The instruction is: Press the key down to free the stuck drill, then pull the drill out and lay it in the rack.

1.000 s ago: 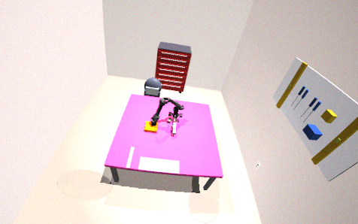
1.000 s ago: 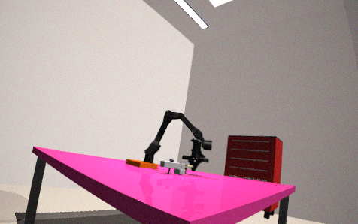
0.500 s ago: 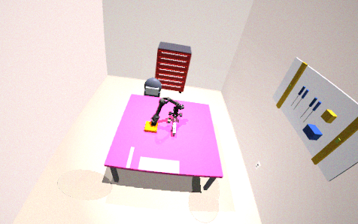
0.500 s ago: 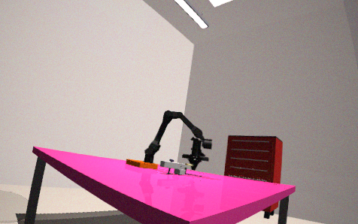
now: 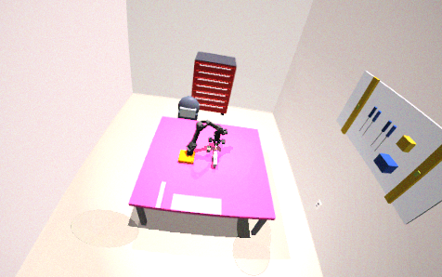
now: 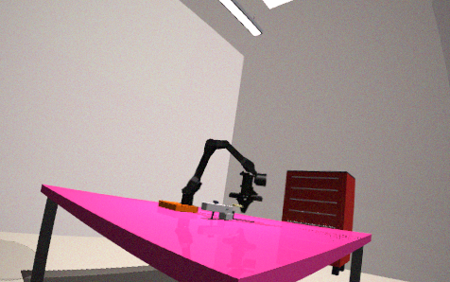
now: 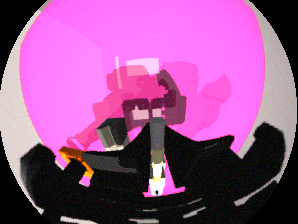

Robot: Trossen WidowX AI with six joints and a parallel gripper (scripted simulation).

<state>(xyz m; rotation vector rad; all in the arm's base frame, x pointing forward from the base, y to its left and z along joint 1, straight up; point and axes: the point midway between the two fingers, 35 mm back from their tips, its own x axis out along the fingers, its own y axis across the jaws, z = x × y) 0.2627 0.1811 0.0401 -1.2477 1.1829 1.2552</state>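
Right now the grey drill is 4 cm to the right of my gripper tip and 3 cm above it. Round my gripper tip: blue piece (23 cm to the right, 1 cm ahead, 1 cm above).
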